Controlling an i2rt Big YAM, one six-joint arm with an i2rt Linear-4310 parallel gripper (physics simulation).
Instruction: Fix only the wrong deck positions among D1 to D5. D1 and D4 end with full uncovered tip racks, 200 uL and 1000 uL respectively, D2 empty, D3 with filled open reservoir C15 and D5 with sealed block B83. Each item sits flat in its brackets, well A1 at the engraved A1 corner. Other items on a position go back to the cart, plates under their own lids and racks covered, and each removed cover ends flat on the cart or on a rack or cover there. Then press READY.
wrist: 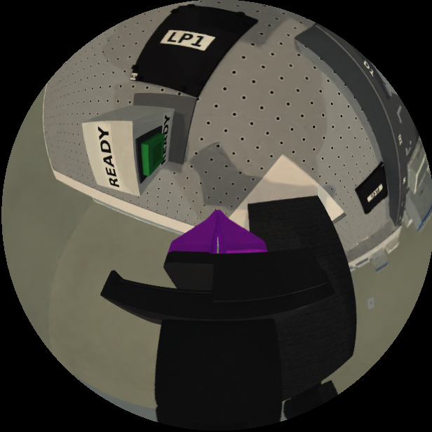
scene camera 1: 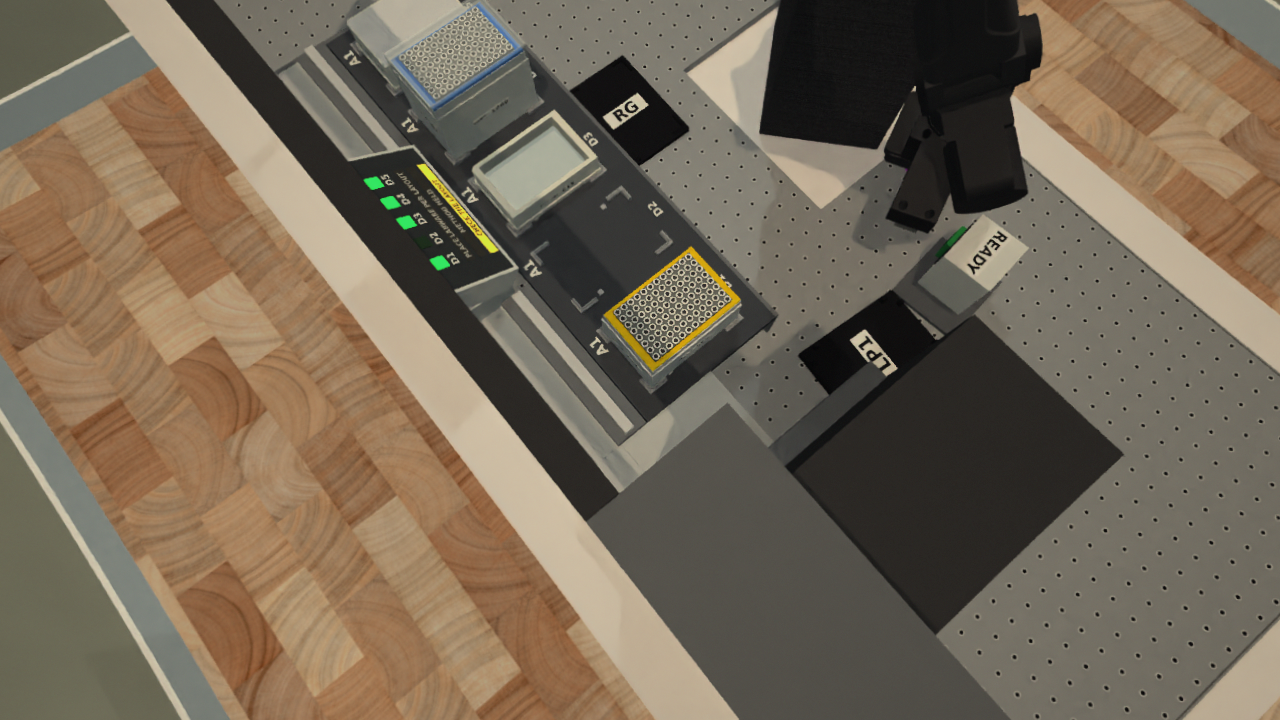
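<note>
My gripper (scene camera 1: 913,216) (wrist: 217,214) is shut and empty, with purple fingertips in the wrist view, above the table beside the READY box (scene camera 1: 973,266) (wrist: 110,160). The box's green button (scene camera 1: 954,240) (wrist: 152,154) faces the gripper's side, apart from the fingertips. A yellow-rimmed uncovered tip rack (scene camera 1: 671,308) sits on D1. Position D2 (scene camera 1: 617,241) is empty. An open reservoir (scene camera 1: 537,170) with pale content sits on D3. A tall blue-rimmed uncovered tip rack (scene camera 1: 458,55) stands on D4. It partly hides a pale item (scene camera 1: 380,26) on D5. Labels C15 and B83 cannot be read.
The panel (scene camera 1: 438,219) shows green squares for D1, D3, D4 and D5, a dark one for D2, and a yellow "CHECK THE LAYOUT" bar. Black pads LP1 (scene camera 1: 827,354) (wrist: 195,65) and RG (scene camera 1: 657,134) lie on the table. A large dark box (scene camera 1: 957,465) stands beside LP1.
</note>
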